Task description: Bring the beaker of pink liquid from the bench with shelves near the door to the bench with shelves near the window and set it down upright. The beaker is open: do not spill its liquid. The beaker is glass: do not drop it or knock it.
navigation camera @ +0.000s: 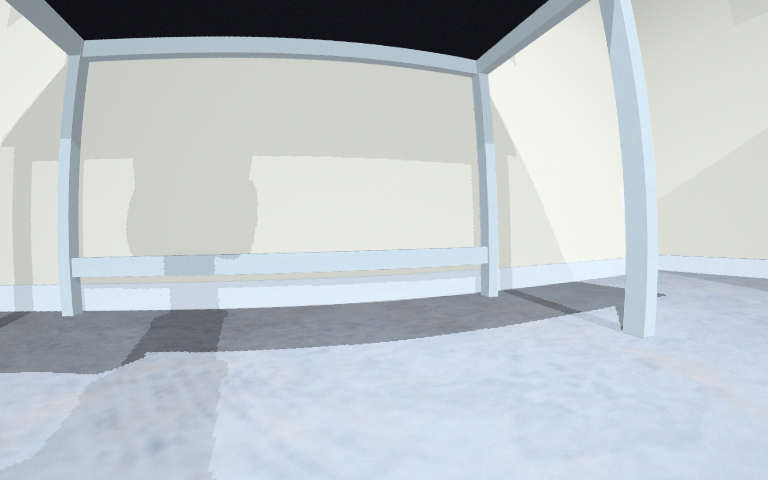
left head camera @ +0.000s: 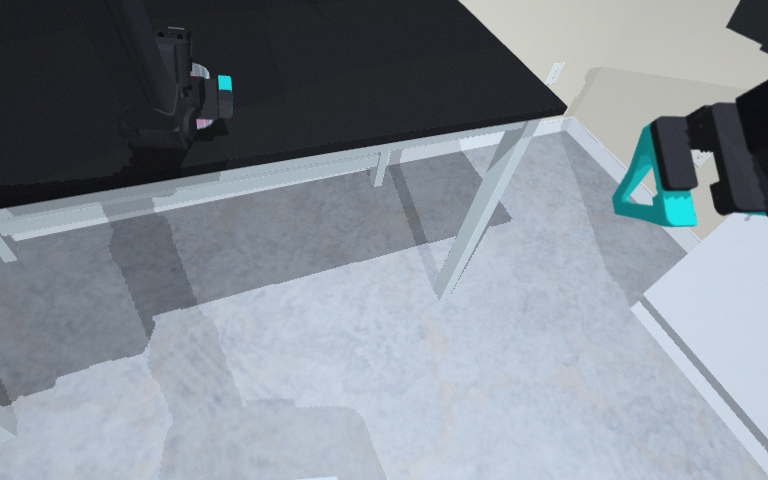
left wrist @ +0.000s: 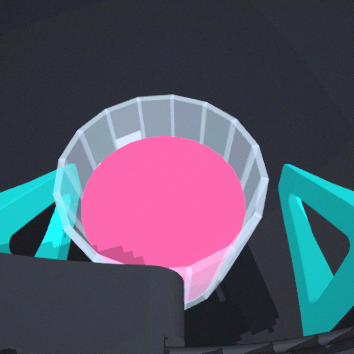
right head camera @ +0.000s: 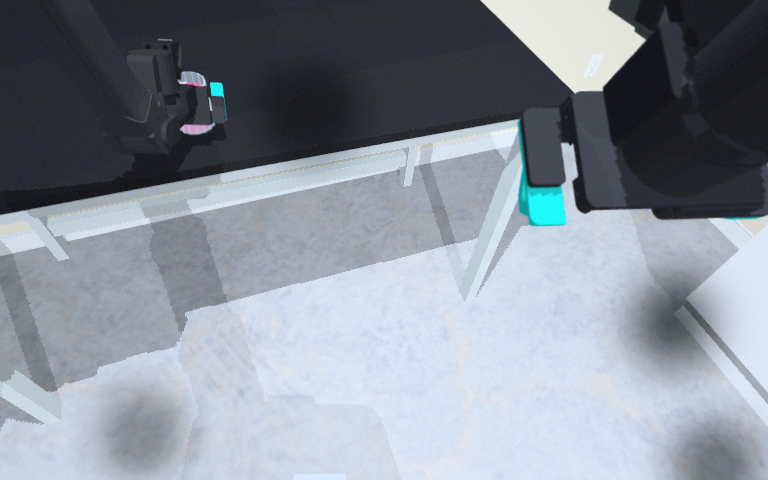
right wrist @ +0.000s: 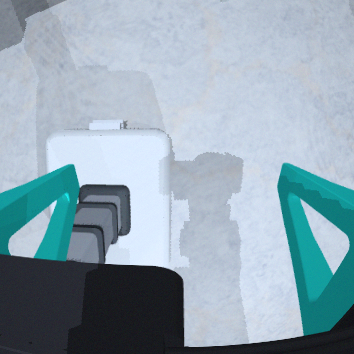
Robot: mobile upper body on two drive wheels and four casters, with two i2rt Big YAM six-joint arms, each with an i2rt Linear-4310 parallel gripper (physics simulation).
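Observation:
The glass beaker of pink liquid (left head camera: 202, 123) (right head camera: 196, 129) (left wrist: 162, 200) stands upright on the black bench top (left head camera: 368, 67) (right head camera: 407, 62), partly hidden by the left arm in the head camera views. My left gripper (left head camera: 205, 95) (right head camera: 195, 103) (left wrist: 179, 175) is open, with its cyan fingers on either side of the beaker. In the left wrist view the beaker's rim overlaps the finger at the left, and a gap shows to the finger at the right. My right gripper (left head camera: 716, 213) (right head camera: 645, 217) (right wrist: 177, 174) is open and empty, off the bench above the floor.
Pale bench legs (left head camera: 472, 249) (right head camera: 492, 226) (navigation camera: 640, 198) and a low rear crossbar (navigation camera: 339, 261) stand under the bench. A white surface (left head camera: 719, 300) (right head camera: 741, 300) is at the right of the head camera views. The robot's white base (right wrist: 145, 200) shows below the right gripper.

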